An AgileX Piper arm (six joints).
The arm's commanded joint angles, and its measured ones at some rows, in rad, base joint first. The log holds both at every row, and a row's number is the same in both.
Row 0, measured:
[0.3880 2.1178 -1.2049 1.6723 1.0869 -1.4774]
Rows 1 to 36, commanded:
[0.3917 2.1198 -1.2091 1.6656 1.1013 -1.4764]
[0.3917 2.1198 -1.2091 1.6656 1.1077 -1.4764]
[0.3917 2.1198 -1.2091 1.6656 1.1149 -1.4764]
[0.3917 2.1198 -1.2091 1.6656 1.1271 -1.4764]
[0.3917 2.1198 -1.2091 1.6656 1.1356 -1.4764]
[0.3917 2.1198 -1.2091 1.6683 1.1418 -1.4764]
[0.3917 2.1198 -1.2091 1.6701 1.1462 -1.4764]
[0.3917 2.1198 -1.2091 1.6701 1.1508 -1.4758]
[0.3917 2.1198 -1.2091 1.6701 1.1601 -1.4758]
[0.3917 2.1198 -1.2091 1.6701 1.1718 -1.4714]
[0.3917 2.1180 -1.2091 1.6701 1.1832 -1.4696]
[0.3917 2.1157 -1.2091 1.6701 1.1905 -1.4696]
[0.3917 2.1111 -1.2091 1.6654 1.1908 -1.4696]
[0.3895 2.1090 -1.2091 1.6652 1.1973 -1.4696]
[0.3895 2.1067 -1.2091 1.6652 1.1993 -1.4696]
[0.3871 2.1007 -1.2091 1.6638 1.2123 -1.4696]
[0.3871 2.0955 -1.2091 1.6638 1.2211 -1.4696]
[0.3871 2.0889 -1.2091 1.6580 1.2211 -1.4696]
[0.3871 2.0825 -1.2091 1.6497 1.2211 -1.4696]
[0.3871 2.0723 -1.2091 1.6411 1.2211 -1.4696]
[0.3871 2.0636 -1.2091 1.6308 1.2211 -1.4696]
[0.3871 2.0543 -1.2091 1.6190 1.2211 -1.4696]
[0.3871 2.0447 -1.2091 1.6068 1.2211 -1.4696]
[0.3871 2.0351 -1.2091 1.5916 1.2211 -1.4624]
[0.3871 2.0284 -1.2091 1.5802 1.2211 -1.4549]
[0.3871 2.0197 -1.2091 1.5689 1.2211 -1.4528]
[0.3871 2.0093 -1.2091 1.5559 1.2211 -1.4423]
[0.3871 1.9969 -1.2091 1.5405 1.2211 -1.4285]
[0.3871 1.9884 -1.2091 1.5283 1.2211 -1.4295]
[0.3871 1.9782 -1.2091 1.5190 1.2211 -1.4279]
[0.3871 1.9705 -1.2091 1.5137 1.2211 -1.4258]
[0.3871 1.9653 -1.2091 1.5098 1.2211 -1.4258]
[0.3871 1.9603 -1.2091 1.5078 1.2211 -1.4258]
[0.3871 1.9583 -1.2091 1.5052 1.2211 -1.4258]
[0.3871 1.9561 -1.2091 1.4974 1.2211 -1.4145]
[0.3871 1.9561 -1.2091 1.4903 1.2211 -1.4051]
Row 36, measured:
[0.3888 1.9726 -1.2049 1.5136 1.2097 -1.4293]
